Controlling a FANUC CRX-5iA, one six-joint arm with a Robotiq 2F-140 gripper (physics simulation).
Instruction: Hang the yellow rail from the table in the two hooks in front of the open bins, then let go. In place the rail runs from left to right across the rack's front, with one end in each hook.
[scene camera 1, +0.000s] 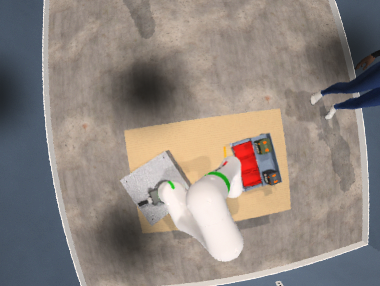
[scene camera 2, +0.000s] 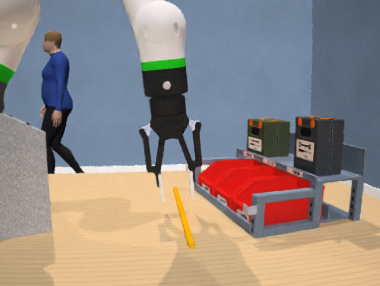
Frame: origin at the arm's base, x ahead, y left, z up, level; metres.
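Seen in the pictures: gripper, fingertip midpoint: (scene camera 2: 177, 198).
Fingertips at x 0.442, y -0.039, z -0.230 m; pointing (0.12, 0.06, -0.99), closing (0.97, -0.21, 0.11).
Note:
Pixels of each thing's top centre, then the offset from my fingertips to it.
- yellow rail at its top centre: (scene camera 2: 181, 209) (scene camera 1: 226, 170) 0.007 m ahead, 0.007 m right, 0.025 m down
- green case at its top centre: (scene camera 2: 268, 119) (scene camera 1: 265, 146) 0.293 m ahead, 0.109 m left, 0.164 m up
- dark grey case at its top centre: (scene camera 2: 319, 117) (scene camera 1: 274, 178) 0.286 m ahead, 0.121 m right, 0.189 m up
The yellow rail (scene camera 1: 225, 151) (scene camera 2: 183, 218) lies on the table, in front of the rack and apart from it. My gripper (scene camera 2: 177, 199) is partly open and empty, pointing down over the rail, whose far end shows between the fingertips in scene camera 2. In scene camera 1 the gripper is hidden under the arm. The rack (scene camera 1: 268, 161) (scene camera 2: 286, 195) stands to the right with red open bins (scene camera 1: 246, 162) (scene camera 2: 250, 175) along its front. The near hook (scene camera 2: 249, 210) is a pale bracket at the rack's front corner. The far hook is hard to make out behind a finger.
A green case (scene camera 1: 263, 146) (scene camera 2: 272, 136) and a dark grey case (scene camera 1: 270, 177) (scene camera 2: 320, 146) stand on the rack's upper shelf. The arm's base is on a grey speckled block (scene camera 1: 137, 182) (scene camera 2: 22, 180) at the left. A person (scene camera 2: 57, 82) stands beyond the table.

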